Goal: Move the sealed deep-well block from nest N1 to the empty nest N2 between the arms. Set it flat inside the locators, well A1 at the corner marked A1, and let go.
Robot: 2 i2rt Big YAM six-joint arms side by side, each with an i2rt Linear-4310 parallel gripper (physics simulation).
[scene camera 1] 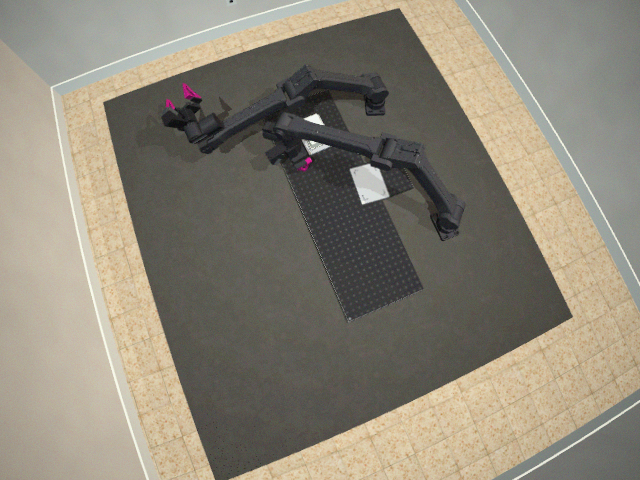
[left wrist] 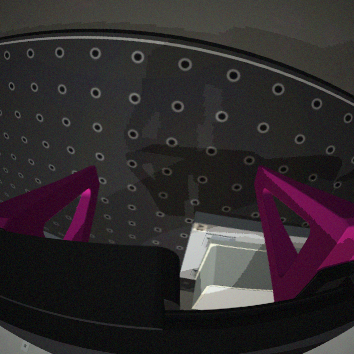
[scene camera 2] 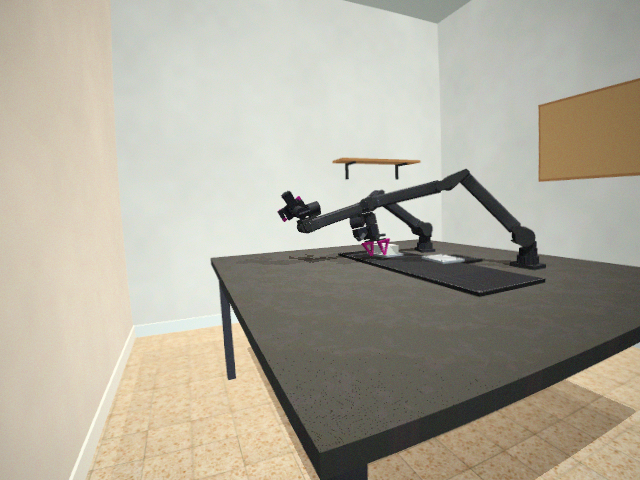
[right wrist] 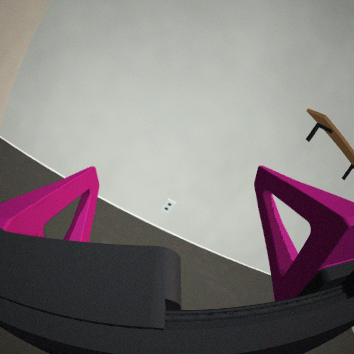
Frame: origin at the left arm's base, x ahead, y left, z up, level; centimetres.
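Seen in the pictures: left gripper, fingertip midpoint: (scene camera 1: 299,162) (left wrist: 176,174) (scene camera 2: 378,255); right gripper, fingertip midpoint: (scene camera 1: 175,91) (scene camera 2: 286,206) (right wrist: 176,174); left arm's base at its link origin: (scene camera 1: 444,225) (scene camera 2: 527,266); right arm's base at its link origin: (scene camera 1: 374,104) (scene camera 2: 424,250).
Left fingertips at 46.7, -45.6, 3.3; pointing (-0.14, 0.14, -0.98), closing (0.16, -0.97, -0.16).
Note:
Pixels of each thing's top centre, then the offset from my left fingertips to it, as dx, dy, dz. Level surfaces: height alone.
- pale deep-well block at its top centre: (left wrist: 262,304) (scene camera 1: 314,128) (scene camera 2: 384,244) -10.5, -10.6, +3.4
- nest N1 at its top centre: (left wrist: 262,268) (scene camera 1: 314,133) (scene camera 2: 384,252) -10.5, -10.6, -0.5
- white nest N2 at its top centre: (scene camera 1: 369,182) (scene camera 2: 442,256) -23.8, +18.2, -0.5
- dark perforated board at its surface level: dz -1.8
- dark table at its surface level: dz -3.3
The pale deep-well block (scene camera 1: 313,121) (scene camera 2: 393,249) (left wrist: 232,267) sits in nest N1 (scene camera 1: 320,148) (left wrist: 190,258), partly hidden by my left arm in scene camera 1. In the left wrist view it shows low, right of centre, partly behind a finger. The white nest N2 (scene camera 1: 369,183) (scene camera 2: 443,258) is empty, with corner locator marks. My left gripper (scene camera 1: 305,164) (scene camera 2: 376,251) (left wrist: 176,174) is open and empty, pointing down low over the perforated board beside the block. My right gripper (scene camera 1: 177,94) (scene camera 2: 290,207) (right wrist: 176,174) is open and empty, raised high and far from both nests.
The dark perforated board (scene camera 1: 361,248) (scene camera 2: 480,281) lies under the nests on the dark table (scene camera 1: 232,310) (scene camera 2: 361,351). My left arm crosses above the board between the nests, and my right arm stretches past N1. A wall shelf (scene camera 2: 376,161) (right wrist: 327,125) hangs behind.

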